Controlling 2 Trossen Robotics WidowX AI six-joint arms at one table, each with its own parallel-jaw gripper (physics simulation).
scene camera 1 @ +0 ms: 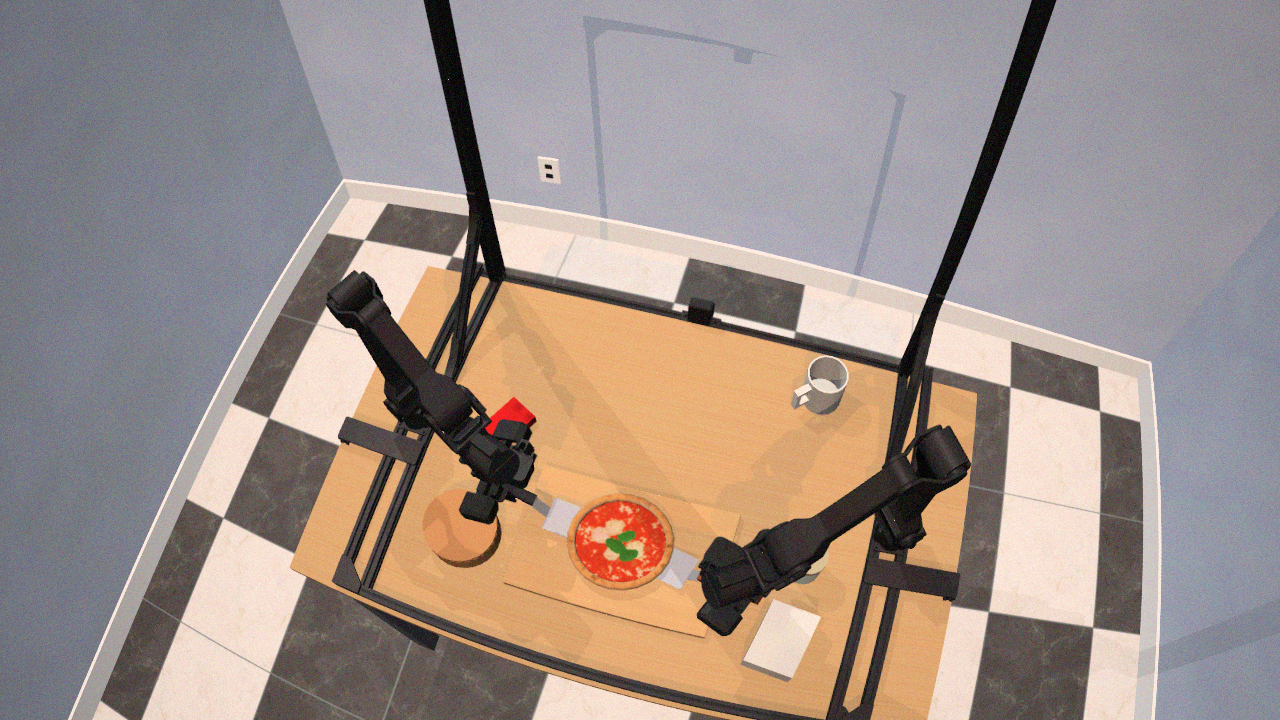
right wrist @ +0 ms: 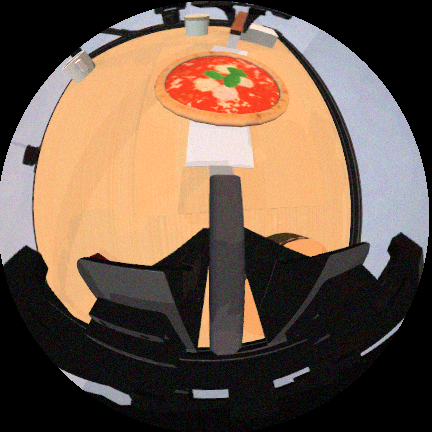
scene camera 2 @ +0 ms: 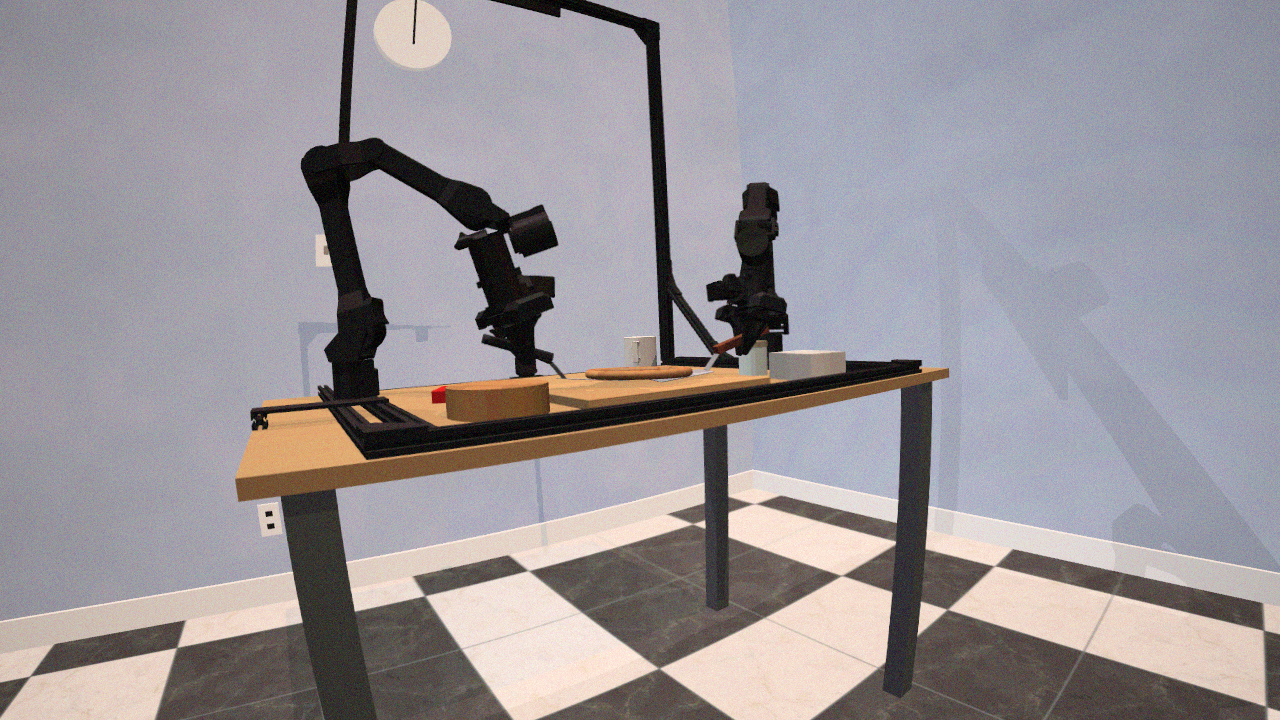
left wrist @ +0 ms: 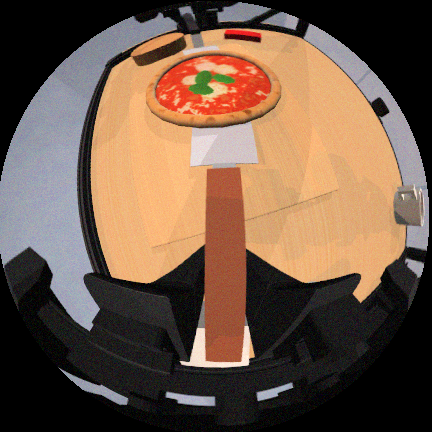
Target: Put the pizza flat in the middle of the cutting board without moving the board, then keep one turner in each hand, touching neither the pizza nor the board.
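Note:
The pizza [scene camera 1: 621, 541] [scene camera 2: 638, 372] [left wrist: 212, 90] [right wrist: 221, 90] is face up and level over the middle of the cutting board [scene camera 1: 546, 570] [scene camera 2: 626, 394], its opposite edges on two turner blades. Any gap beneath it is too small to tell. My left gripper [scene camera 1: 702, 577] [scene camera 2: 747, 347] [left wrist: 222, 250] is shut on the brown-handled turner [left wrist: 225, 215], blade under the pizza's right edge in scene camera 1. My right gripper [scene camera 1: 519, 488] [scene camera 2: 525, 367] [right wrist: 222, 232] is shut on the dark-handled turner [right wrist: 226, 215], blade under the left edge.
A round wooden block [scene camera 1: 459, 528] [scene camera 2: 496, 400] lies left of the board, a red block [scene camera 1: 512, 416] [scene camera 2: 438, 394] behind the right gripper. A mug [scene camera 1: 823, 385] stands at the back right. A white box [scene camera 1: 781, 637] [scene camera 2: 807, 363] and pale jar [scene camera 2: 753, 358] [right wrist: 196, 26] stand near the left gripper.

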